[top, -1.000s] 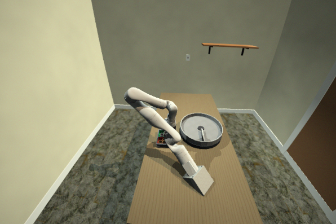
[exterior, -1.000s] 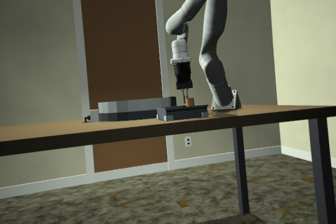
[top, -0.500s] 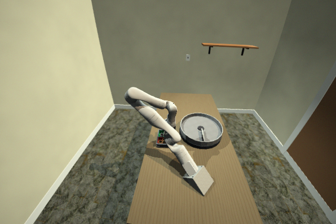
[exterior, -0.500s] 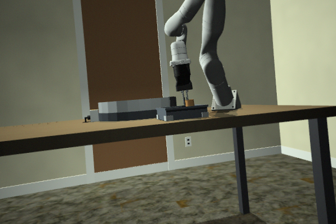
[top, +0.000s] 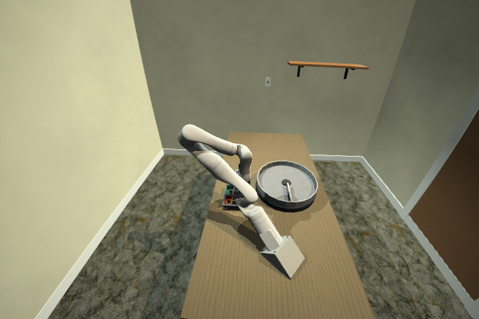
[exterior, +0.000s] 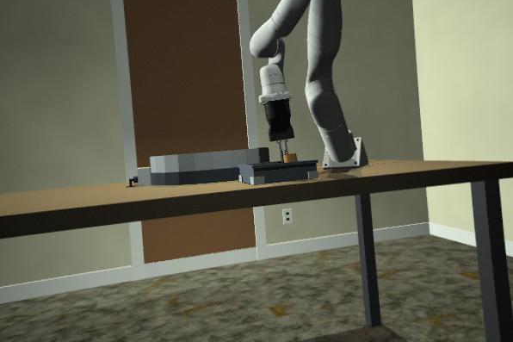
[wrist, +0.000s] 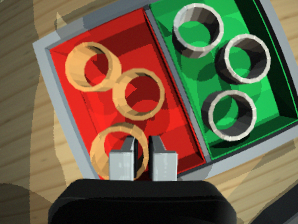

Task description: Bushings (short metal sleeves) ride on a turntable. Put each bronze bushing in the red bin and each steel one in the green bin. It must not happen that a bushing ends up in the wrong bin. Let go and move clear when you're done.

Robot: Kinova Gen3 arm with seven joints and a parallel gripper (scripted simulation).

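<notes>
The bin tray lies 30 mm ahead of my hand, 40 mm to the left of it and 40 mm below it. The rest, counted from my hand: grey turntable (210 mm ahead, 290 mm to the right, 10 mm below).
</notes>
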